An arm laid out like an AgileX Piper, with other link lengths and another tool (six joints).
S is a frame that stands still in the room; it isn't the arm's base.
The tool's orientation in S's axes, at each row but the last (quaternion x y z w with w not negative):
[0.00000, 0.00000, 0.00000, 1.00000]
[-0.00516, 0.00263, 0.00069, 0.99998]
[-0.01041, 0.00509, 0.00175, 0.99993]
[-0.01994, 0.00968, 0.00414, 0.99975]
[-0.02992, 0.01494, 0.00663, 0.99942]
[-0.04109, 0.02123, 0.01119, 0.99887]
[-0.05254, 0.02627, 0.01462, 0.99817]
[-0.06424, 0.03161, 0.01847, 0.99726]
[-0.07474, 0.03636, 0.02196, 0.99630]
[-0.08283, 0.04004, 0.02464, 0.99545]
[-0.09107, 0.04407, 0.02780, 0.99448]
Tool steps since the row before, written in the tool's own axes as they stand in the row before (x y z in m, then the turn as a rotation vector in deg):
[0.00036, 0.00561, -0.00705, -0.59, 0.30, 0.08]
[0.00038, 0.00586, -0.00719, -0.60, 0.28, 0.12]
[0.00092, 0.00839, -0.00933, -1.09, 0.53, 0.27]
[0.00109, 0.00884, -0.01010, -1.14, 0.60, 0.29]
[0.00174, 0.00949, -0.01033, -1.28, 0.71, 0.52]
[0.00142, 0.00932, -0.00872, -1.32, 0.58, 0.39]
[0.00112, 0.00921, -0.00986, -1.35, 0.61, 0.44]
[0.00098, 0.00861, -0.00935, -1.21, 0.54, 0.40]
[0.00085, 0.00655, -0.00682, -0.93, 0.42, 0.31]
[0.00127, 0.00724, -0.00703, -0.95, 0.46, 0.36]
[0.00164, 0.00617, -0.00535, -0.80, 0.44, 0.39]
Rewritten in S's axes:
[0.00036, 0.00561, -0.00705, -0.59, 0.30, 0.08]
[0.00033, 0.00579, -0.00725, -0.60, 0.28, 0.12]
[0.00080, 0.00820, -0.00951, -1.09, 0.53, 0.27]
[0.00082, 0.00844, -0.01046, -1.14, 0.60, 0.29]
[0.00130, 0.00887, -0.01093, -1.27, 0.72, 0.52]
[0.00083, 0.00860, -0.00950, -1.32, 0.58, 0.40]
[0.00032, 0.00814, -0.01081, -1.34, 0.62, 0.45]
[0.00006, 0.00736, -0.01041, -1.20, 0.55, 0.41]
[0.00005, 0.00548, -0.00776, -0.93, 0.43, 0.31]
[0.00033, 0.00601, -0.00820, -0.94, 0.47, 0.36]
[0.00080, 0.00515, -0.00650, -0.79, 0.47, 0.38]

